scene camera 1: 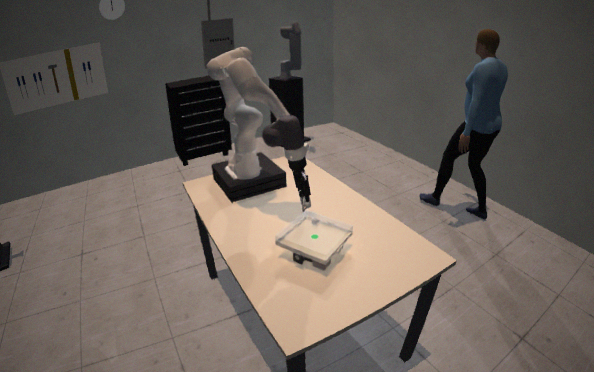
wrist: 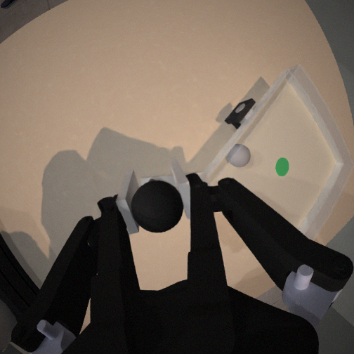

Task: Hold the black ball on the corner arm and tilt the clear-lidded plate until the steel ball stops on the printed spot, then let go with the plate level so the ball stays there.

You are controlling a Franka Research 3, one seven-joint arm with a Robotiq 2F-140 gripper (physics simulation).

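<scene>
The black ball point(wrist: 157, 206) of the corner arm sits between the two pads of my gripper point(scene camera 1: 306, 204) point(wrist: 154, 177), which is shut on it. In the scene view the fingers hide the ball. The clear-lidded plate point(scene camera 1: 342, 244) point(wrist: 343, 163) stands on its base, in front of the gripper in the scene view and to the right in the wrist view. The steel ball point(scene camera 1: 315, 221) point(wrist: 239, 155) is inside, near the corner on the gripper's side, apart from the green printed spot point(scene camera 1: 314, 236) point(wrist: 282, 167). Part of the plate is hidden behind my right finger in the wrist view.
The wooden table point(scene camera 1: 280, 305) point(wrist: 125, 75) carries the plate and the black robot base point(scene camera 1: 257, 187). A dark bracket point(wrist: 240, 112) shows beside the plate's edge. A person in a blue top point(scene camera 1: 485, 95) stands beyond the table. A black drawer cabinet point(scene camera 1: 199, 120) stands behind the arm.
</scene>
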